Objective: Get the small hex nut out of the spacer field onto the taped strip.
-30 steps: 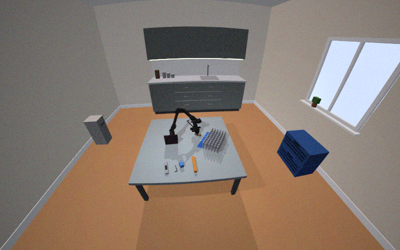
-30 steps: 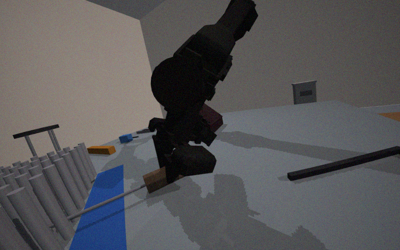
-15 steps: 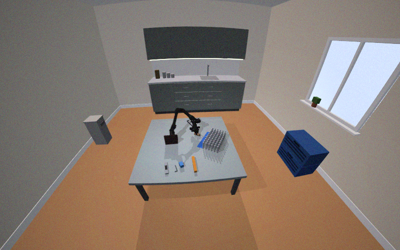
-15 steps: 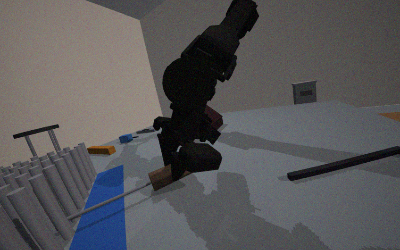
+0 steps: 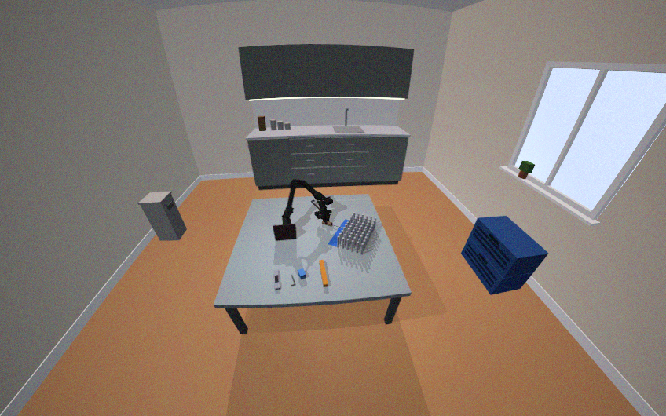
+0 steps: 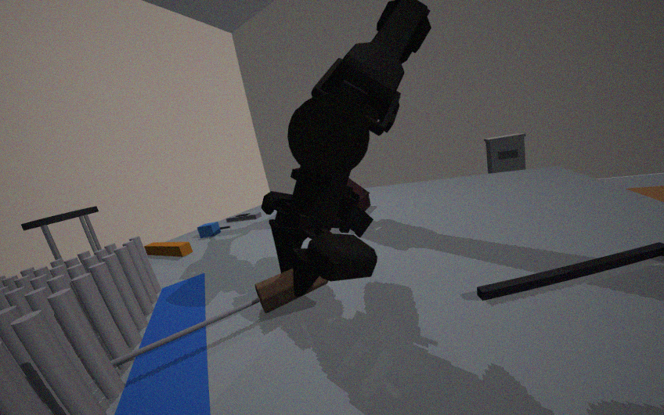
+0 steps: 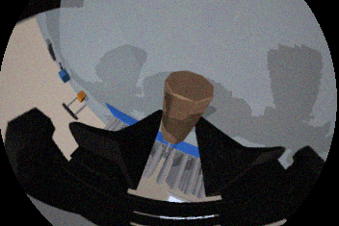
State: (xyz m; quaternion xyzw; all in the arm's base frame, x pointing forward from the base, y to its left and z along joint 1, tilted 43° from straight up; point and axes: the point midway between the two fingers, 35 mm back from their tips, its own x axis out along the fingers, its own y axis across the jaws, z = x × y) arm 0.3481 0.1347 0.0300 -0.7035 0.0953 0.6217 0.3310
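Now: the hook tool 90 mm ahead of my gripper tip and 60 mm to the right of it. From my gripper tip the other things lie so: hex nut: 170 mm ahead, 120 mm to the right, 10 mm below; blue taped strip: 120 mm to the right, 100 mm ahead, 20 mm below; orange block: 550 mm to the right, 110 mm behind.
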